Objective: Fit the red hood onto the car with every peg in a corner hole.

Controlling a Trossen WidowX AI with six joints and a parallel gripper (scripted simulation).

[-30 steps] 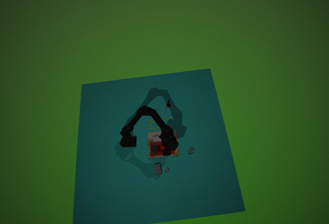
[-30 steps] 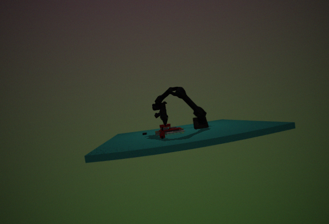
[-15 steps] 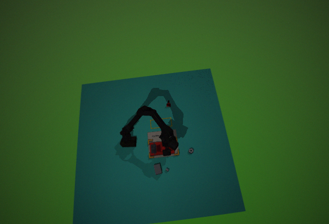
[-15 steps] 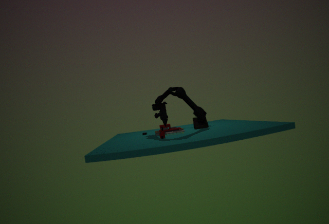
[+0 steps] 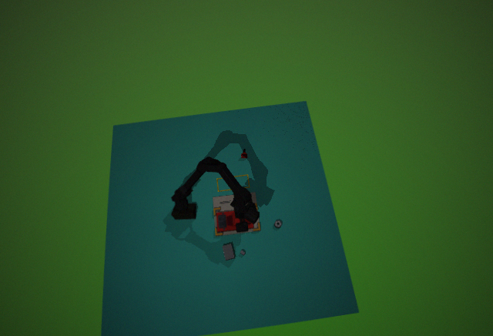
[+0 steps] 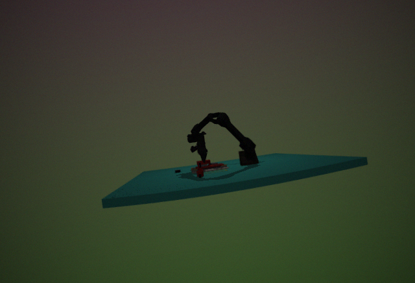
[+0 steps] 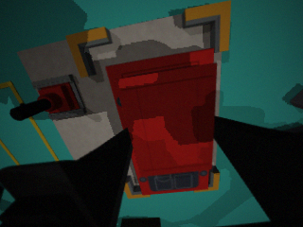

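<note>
The red hood lies right at my gripper tip. Also, from my gripper tip: grey jig (2 cm behind, 3 cm to the left, 4 cm below); grey engine block (1 cm to the left, 3 cm below).
</note>
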